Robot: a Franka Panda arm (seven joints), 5 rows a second.
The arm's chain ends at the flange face. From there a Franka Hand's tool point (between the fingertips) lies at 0.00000 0.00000 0.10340 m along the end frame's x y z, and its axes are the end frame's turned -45 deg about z.
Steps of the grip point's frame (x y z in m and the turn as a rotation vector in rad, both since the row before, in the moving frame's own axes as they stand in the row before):
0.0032, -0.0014, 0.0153, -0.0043, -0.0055, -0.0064
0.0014, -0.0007, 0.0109, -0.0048, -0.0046, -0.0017
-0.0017, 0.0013, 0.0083, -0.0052, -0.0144, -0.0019
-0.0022, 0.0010, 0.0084, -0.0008, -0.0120, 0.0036
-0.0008, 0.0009, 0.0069, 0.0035, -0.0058, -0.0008
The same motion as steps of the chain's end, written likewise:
0.0014, -0.0040, 0.0153, -0.0069, -0.0008, -0.0064
0.0005, -0.0022, 0.0109, -0.0066, 0.0001, -0.0017
0.0004, 0.0007, 0.0083, -0.0139, -0.0065, -0.0019
0.0000, 0.0013, 0.0084, -0.0091, -0.0079, 0.0036
0.0008, 0.0010, 0.0069, -0.0016, -0.0066, -0.0008

